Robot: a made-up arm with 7 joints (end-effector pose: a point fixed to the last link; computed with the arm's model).
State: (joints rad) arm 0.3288 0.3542 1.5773 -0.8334 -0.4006 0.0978 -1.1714
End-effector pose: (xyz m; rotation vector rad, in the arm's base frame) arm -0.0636 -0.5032 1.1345 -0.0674 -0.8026 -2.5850
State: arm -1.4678 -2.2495 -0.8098 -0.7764 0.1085 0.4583 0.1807
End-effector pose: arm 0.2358 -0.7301 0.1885 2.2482 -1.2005 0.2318
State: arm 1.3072 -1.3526 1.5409 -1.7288 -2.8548 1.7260 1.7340
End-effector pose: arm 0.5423 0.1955 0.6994 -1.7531 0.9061 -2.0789
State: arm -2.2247 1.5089 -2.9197 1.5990 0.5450 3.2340 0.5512
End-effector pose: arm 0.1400 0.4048 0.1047 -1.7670 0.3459 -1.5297
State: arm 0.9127 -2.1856 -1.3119 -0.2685 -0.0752 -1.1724 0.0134
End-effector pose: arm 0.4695 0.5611 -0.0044 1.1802 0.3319 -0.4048
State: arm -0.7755 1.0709 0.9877 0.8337 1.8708 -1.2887 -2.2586
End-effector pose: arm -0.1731 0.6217 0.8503 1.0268 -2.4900 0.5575
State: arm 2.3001 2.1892 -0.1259 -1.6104 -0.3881 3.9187 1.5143
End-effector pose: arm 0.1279 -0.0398 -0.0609 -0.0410 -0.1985 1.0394
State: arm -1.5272 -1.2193 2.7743 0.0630 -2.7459 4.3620 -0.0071
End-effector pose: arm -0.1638 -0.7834 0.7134 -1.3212 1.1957 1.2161
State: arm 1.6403 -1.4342 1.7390 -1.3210 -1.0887 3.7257 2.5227
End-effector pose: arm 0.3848 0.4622 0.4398 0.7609 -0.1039 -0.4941
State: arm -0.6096 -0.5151 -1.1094 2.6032 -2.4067 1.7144 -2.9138
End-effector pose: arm 0.0823 -0.3386 0.3738 0.7763 -2.6296 0.0607
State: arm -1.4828 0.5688 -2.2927 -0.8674 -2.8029 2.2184 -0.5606
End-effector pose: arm 0.0173 0.1183 1.1858 -0.1177 0.2950 2.1676
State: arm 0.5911 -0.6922 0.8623 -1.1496 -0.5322 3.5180 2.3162
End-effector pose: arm 0.3416 -0.1770 0.9739 1.7892 -1.2270 -0.8947
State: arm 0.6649 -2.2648 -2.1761 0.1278 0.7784 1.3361 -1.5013
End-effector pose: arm 0.6313 0.3668 -0.0386 -0.2753 2.1763 0.1373
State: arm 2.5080 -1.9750 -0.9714 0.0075 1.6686 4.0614 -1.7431
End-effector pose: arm -0.4969 0.4618 0.0086 -1.0184 0.1795 -2.6633
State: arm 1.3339 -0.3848 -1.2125 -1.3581 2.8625 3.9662 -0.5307
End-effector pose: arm -0.2574 0.2553 0.8690 -0.4176 1.0946 -0.4798
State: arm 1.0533 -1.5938 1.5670 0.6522 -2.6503 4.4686 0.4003
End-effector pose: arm 0.3153 0.7534 0.5317 1.4356 0.0033 -0.1359
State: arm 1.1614 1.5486 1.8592 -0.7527 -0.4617 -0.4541 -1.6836
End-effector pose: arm 0.0436 -0.8437 0.6008 2.0197 -0.3824 -2.3582
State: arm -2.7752 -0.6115 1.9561 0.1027 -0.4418 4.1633 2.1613
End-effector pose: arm -0.4463 -0.1679 1.0928 0.1125 2.6883 1.1891
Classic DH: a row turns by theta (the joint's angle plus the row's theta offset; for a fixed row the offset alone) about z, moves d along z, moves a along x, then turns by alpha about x. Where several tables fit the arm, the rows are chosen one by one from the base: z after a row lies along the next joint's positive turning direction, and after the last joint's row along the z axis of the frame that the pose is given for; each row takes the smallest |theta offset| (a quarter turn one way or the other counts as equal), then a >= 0, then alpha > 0; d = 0 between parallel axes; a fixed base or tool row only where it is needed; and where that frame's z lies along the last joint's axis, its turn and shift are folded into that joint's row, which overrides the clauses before.
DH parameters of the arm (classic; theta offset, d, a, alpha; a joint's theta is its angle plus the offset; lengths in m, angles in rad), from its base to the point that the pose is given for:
joint 1: 0 0.452 0 1.5708
joint 2: 0 0.072 0 -1.5708
joint 3: 0 0.417 0.021 -1.5708
joint 4: 0 0.055 -0.019 1.5708
joint 5: 0 0.429 0 1.5708
joint 6: 1.5708 0.086 0.072 1.5708
joint 7: 0 0.01 0 0

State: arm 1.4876 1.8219 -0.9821 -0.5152 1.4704 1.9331 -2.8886
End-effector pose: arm -0.0861 -0.7527 0.1621 0.6428 -2.5054 0.7786
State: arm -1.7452 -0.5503 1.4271 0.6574 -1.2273 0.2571 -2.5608
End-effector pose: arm 0.0937 -0.4832 1.1985 1.5360 1.5614 -0.7553
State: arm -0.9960 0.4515 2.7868 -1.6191 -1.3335 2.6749 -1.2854
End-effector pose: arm -0.1430 -0.2597 0.8389 -0.0237 -1.8785 1.1375
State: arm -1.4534 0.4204 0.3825 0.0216 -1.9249 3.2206 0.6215
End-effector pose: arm -0.0629 0.4010 1.1201 0.0920 1.6655 0.2495
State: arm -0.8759 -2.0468 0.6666 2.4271 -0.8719 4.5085 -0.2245
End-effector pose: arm 0.0593 0.0577 0.1384 -0.8382 1.8872 -2.2482
